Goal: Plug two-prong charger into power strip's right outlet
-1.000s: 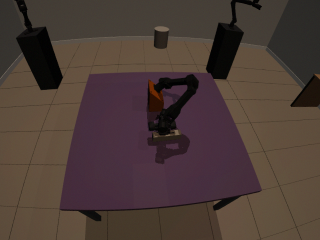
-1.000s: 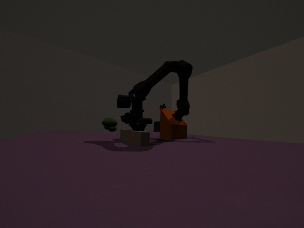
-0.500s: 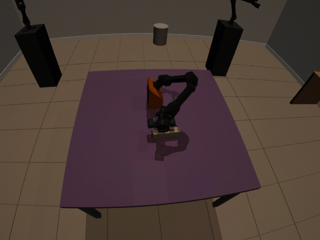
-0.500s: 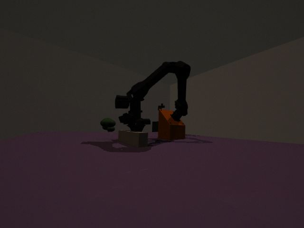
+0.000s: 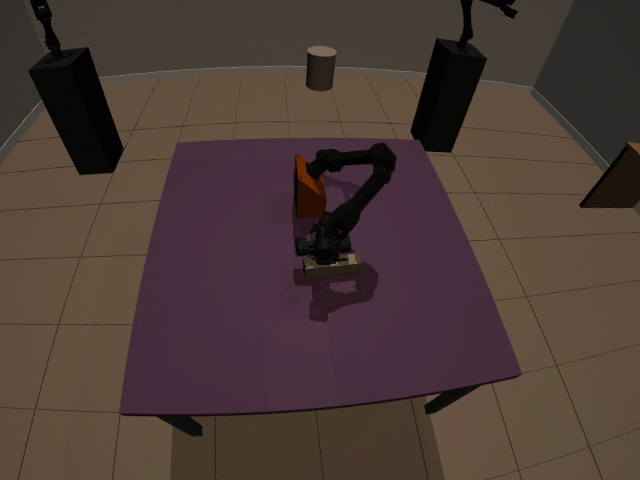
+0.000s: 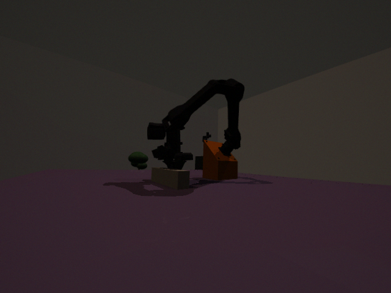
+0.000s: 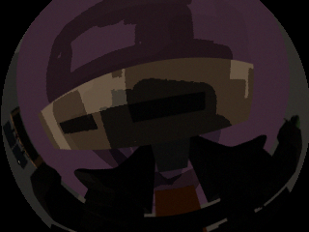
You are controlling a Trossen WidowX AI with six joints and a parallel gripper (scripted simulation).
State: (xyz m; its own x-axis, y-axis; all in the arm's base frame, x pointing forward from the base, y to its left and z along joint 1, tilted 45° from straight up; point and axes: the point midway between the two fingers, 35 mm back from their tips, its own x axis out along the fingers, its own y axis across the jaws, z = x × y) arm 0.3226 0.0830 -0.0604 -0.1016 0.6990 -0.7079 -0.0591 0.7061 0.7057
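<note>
Now: the dark two-prong charger 20 mm ahead of my gripper tip and 10 mm above it.
</note>
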